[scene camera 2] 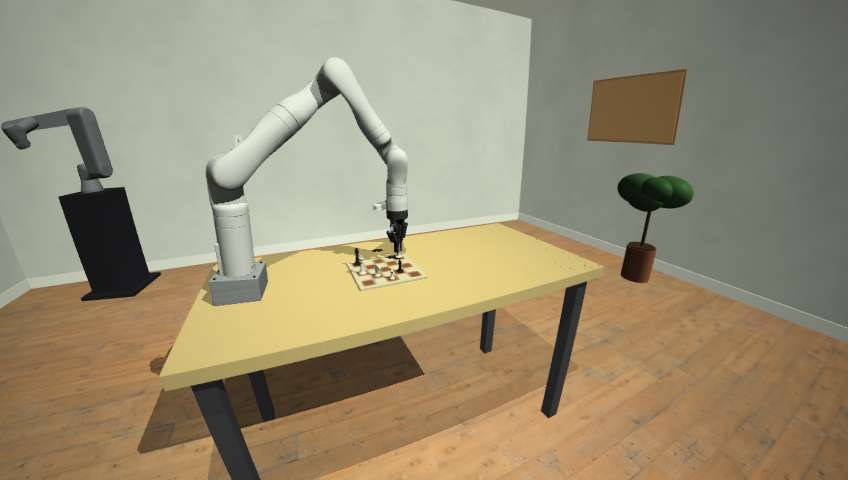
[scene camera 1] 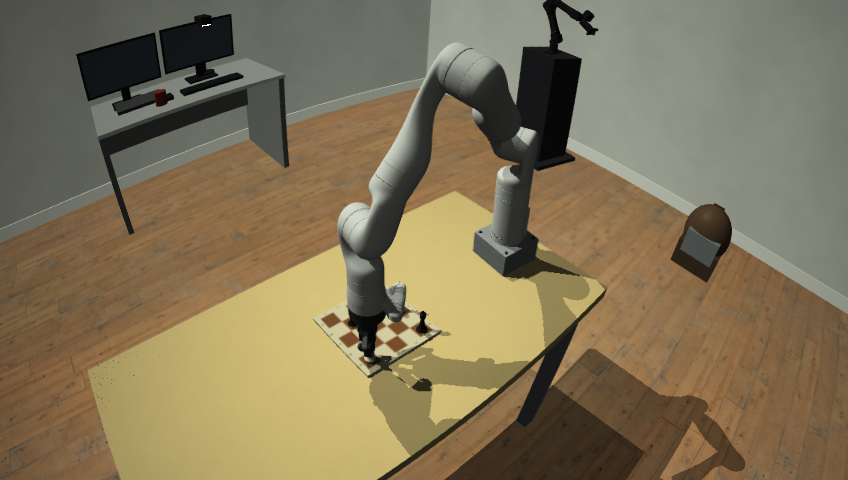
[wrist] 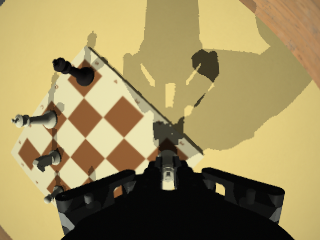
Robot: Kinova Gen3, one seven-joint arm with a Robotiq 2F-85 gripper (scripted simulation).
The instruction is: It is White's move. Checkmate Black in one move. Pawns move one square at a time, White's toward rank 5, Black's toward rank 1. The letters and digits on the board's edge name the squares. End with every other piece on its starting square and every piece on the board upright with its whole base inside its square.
Path:
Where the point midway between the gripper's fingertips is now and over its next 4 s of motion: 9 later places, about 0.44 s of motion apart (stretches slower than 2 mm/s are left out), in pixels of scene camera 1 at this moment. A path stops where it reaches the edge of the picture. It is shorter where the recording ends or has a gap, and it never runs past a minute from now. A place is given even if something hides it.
My gripper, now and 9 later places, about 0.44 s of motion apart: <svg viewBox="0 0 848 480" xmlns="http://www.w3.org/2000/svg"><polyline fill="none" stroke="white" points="369,353 369,353 369,354 369,353 369,348 369,333 368,326 367,323 368,320 367,306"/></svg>

